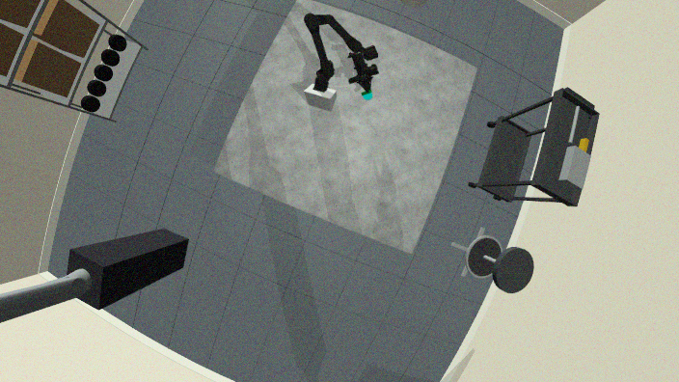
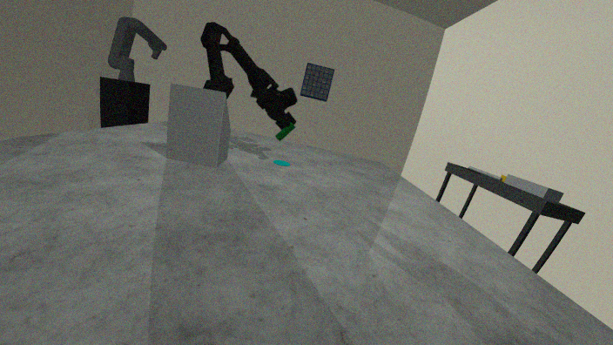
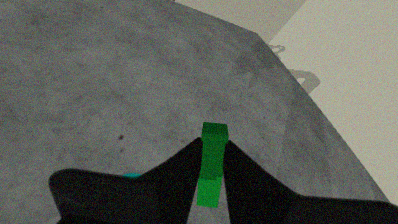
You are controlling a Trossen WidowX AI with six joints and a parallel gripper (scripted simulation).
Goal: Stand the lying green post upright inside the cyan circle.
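Now: the cyan circle 40 mm to the left of my gripper tip and 130 mm below it. The rest, counted from my gripper tip: green post (10 mm behind, 20 mm below).
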